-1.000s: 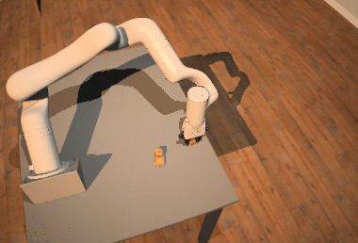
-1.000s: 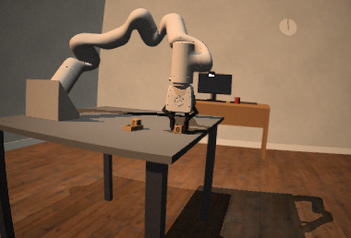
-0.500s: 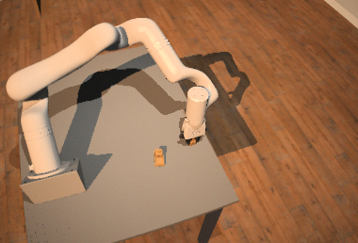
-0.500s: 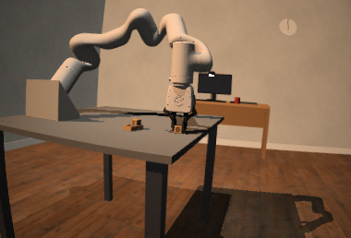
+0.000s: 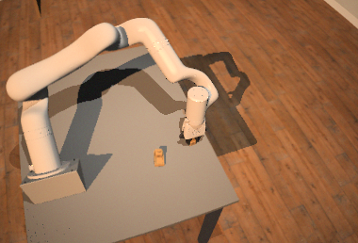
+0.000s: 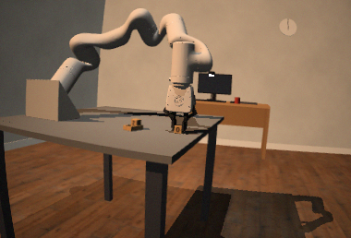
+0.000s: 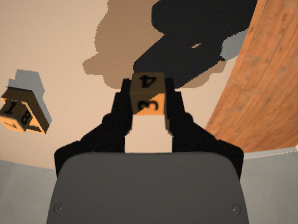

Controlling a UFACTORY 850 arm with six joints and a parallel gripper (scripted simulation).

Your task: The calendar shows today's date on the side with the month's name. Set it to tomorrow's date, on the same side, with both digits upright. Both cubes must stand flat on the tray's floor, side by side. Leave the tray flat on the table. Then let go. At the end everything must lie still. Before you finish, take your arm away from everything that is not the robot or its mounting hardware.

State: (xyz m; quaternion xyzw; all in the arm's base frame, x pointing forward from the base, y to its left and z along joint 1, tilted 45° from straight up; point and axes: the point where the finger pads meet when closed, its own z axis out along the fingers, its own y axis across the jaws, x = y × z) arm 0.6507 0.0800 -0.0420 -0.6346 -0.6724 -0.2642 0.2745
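Now: hand 170 mm past the calendar cube and 30 mm to the left of it. From my hand the other things lie so: orange cube 10 mm below; orange tray 170 mm behind, 40 mm to the right, 20 mm below.
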